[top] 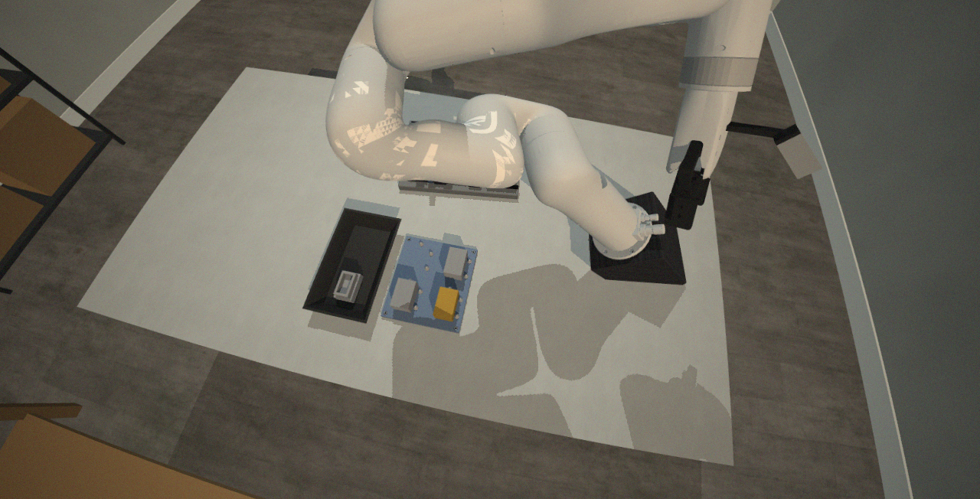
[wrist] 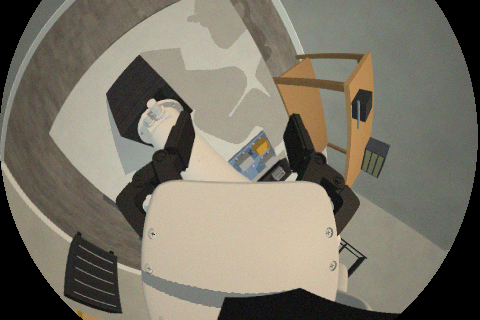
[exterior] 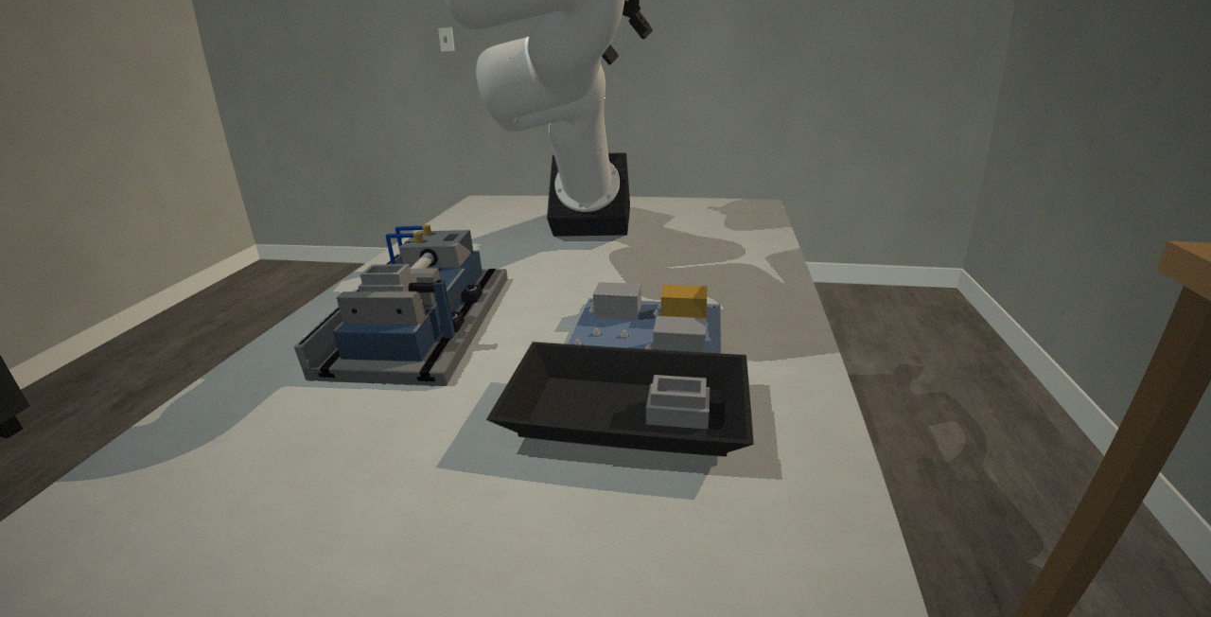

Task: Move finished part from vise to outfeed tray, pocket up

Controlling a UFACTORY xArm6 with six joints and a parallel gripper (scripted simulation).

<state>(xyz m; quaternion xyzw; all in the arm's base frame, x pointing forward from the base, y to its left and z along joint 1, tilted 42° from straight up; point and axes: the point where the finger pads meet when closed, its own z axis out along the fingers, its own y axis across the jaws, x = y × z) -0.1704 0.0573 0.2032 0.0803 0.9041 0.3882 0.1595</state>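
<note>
Now: the blue vise 400 mm ahead of my hand, 320 mm below it and 210 mm to the right of it. Round my hand: blue fixture plate: 360 mm below, 360 mm ahead, 110 mm to the left; then yellow block: 330 mm below, 310 mm ahead, 150 mm to the left.
</note>
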